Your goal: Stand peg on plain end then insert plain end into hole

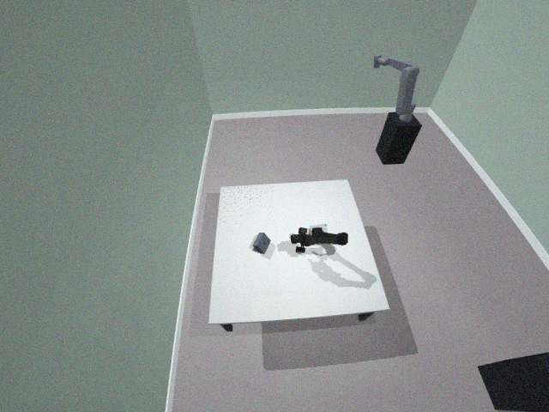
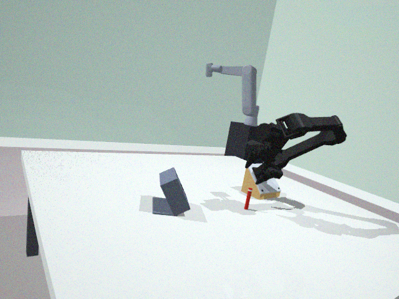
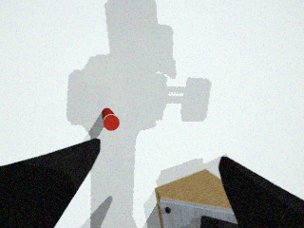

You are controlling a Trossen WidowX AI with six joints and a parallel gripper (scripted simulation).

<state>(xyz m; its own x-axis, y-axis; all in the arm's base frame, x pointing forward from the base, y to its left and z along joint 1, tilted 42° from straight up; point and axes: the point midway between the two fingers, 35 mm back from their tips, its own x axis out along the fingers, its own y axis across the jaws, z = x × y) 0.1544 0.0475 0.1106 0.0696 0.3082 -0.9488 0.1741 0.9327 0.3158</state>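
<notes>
My gripper tip is now 6 cm above the red peg, 3 cm to the right of it and 2 cm short of it. Also, from my gripper tip: grey sloped panel: 30 cm ahead, 6 cm below, 4 cm to the right.
</notes>
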